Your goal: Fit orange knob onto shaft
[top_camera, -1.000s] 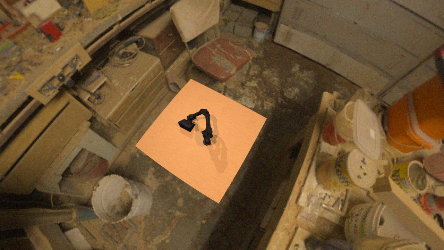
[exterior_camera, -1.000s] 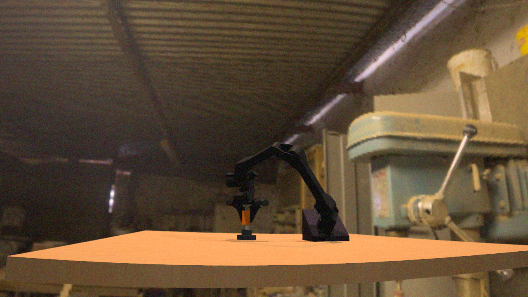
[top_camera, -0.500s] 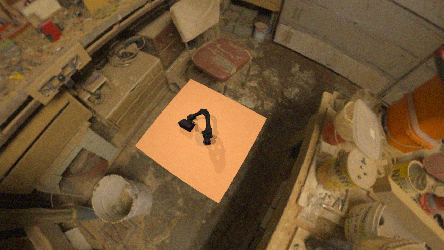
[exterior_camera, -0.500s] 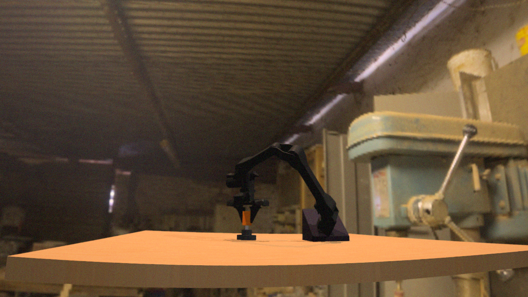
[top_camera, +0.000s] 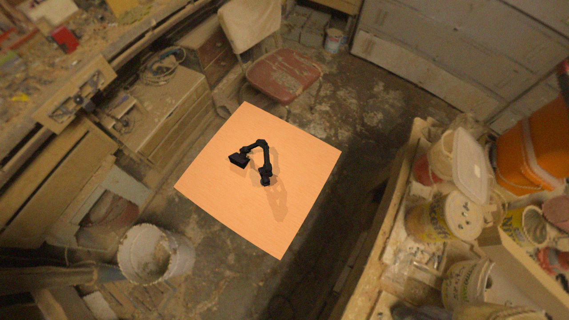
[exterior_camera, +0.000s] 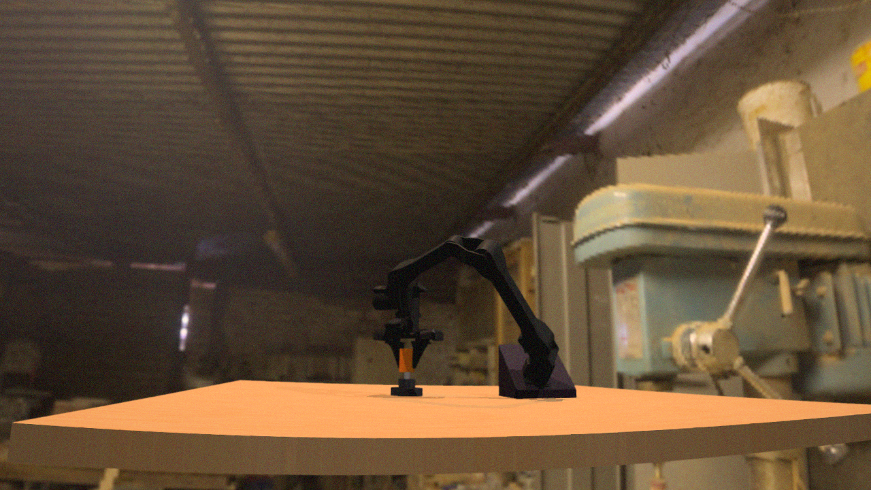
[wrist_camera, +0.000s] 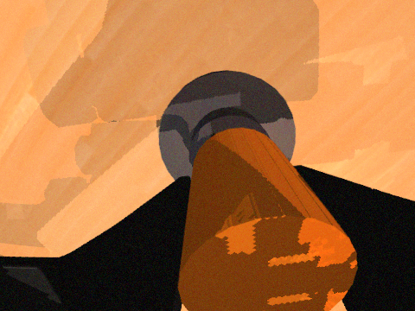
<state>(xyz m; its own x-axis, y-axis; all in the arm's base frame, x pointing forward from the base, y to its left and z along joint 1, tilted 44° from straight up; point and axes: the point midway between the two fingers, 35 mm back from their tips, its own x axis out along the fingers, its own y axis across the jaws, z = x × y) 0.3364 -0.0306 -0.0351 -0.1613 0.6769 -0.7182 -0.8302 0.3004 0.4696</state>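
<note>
Right now my gripper tip is 3 cm below the orange knob. Round my gripper tip: round pedestal 4 cm below.
</note>
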